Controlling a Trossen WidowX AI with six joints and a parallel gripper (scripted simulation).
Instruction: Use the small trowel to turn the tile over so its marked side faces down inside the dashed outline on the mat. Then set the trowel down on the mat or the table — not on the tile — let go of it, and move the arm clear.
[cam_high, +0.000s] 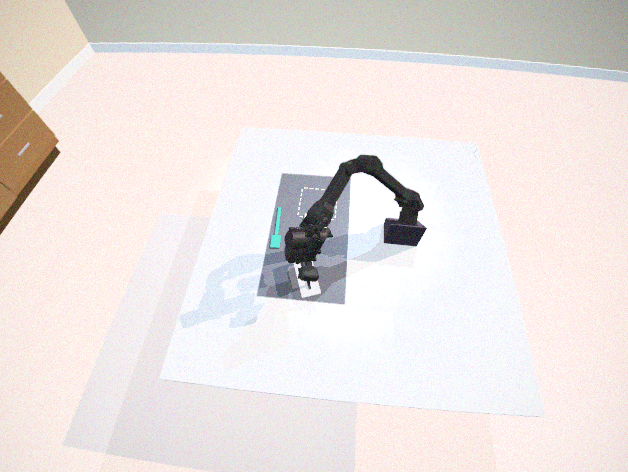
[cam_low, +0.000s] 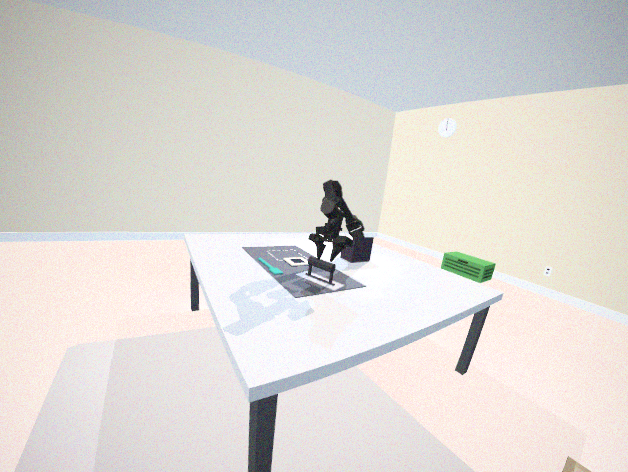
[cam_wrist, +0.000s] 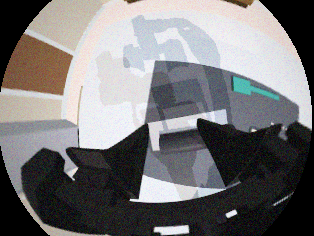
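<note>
Right now the dark-handled trowel is 10 mm behind my gripper tip, 60 mm to the right of it and 60 mm below it. From my gripper tip the other things lie so: tile (40 mm behind, 270 mm to the right, 100 mm below); grey mat (10 mm behind, 250 mm to the right, 120 mm below); teal tool (120 mm ahead, 220 mm to the right, 100 mm below).
</note>
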